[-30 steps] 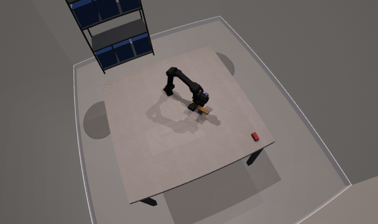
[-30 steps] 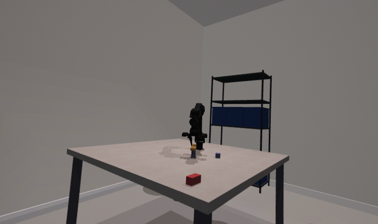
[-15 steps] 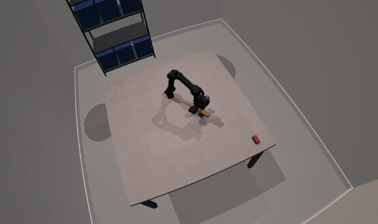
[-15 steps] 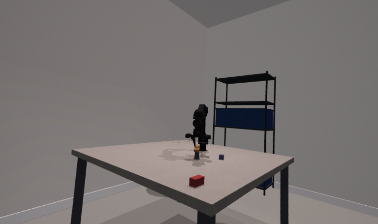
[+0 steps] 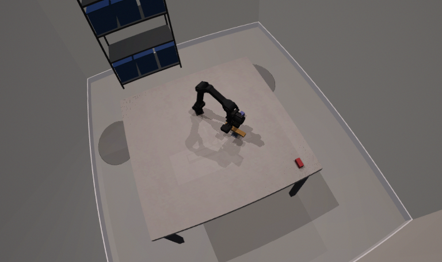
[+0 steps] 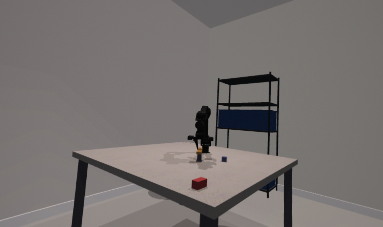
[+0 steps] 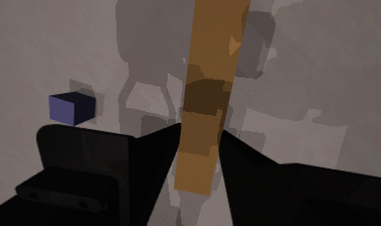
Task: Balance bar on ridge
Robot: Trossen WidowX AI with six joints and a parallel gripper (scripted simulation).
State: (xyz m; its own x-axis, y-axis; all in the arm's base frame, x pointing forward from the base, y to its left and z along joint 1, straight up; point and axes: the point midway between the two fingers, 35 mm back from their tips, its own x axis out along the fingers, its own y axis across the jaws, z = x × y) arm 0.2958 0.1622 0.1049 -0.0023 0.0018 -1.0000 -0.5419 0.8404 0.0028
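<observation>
Now: gripper tip 3 cm short of the orange bar and 2 cm to the right of it. Also, from my gripper tip: red block (44 cm ahead, 34 cm to the left, 5 cm below); then small cube (14 cm to the left, 11 cm behind, 5 cm below).
</observation>
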